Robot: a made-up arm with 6 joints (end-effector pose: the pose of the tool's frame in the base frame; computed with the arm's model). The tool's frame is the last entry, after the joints. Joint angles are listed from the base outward.
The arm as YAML. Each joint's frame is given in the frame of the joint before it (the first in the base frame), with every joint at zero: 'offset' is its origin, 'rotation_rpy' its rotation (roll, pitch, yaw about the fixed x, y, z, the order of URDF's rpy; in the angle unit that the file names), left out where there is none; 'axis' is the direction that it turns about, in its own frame. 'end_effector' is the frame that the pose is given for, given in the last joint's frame.
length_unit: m
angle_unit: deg
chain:
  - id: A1
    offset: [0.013, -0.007, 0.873]
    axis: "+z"
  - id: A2
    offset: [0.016, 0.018, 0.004]
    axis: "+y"
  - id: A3
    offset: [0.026, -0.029, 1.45]
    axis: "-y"
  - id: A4
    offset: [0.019, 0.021, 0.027]
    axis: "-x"
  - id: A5
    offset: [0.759, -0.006, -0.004]
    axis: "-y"
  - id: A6
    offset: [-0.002, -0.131, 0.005]
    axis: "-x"
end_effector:
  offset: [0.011, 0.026, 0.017]
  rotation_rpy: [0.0, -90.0, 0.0]
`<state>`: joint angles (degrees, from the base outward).
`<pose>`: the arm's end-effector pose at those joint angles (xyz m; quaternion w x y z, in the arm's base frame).
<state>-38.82 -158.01 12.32 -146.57 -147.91 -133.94</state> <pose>-0.9061 0.9379 -0.2786 0.8825 -0.0877 -0.4501 -0.1044</pose>
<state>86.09 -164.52 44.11 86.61 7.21 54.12</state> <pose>-0.0515 -1.0281 -1.0087 0.3124 -0.2802 -0.4249 -0.8021</pose>
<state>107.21 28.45 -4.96 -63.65 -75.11 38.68</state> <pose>-0.3591 1.2828 1.6474 0.4522 0.3207 0.3839 0.7384</pose>
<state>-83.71 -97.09 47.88 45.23 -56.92 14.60</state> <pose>-0.2887 2.1081 1.0977 0.1678 0.8390 0.4407 0.2713</pose>
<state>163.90 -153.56 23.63 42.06 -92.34 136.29</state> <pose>1.3968 -0.2972 -0.4873 0.1426 0.2211 -0.9059 0.3320</pose>
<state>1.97 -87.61 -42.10 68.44 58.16 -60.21</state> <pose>-1.0076 -0.0621 1.6153 0.1277 0.1230 -0.8845 0.4314</pose>
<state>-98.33 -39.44 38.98 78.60 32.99 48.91</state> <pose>0.1240 0.8418 2.8111 0.0302 0.8948 -0.3479 -0.2783</pose>
